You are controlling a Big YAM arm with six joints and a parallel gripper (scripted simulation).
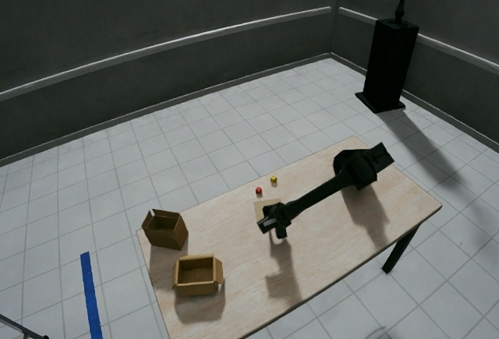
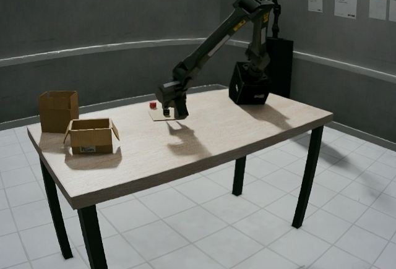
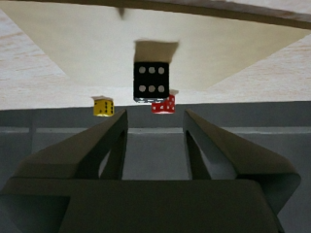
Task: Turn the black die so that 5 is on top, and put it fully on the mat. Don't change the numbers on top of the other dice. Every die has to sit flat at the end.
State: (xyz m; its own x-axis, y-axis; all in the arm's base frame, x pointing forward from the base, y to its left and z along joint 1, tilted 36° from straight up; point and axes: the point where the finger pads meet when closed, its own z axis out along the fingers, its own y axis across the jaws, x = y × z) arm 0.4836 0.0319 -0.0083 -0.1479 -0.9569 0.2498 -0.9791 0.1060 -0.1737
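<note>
Right now the black die is 2 cm to the right of my hand and 3 cm below it. Also, from my hand: yellow die (8 cm behind, 21 cm to the right, 4 cm below); red die (1 cm ahead, 16 cm to the right, 4 cm below); tan mat (2 cm to the right, 5 cm below).
</note>
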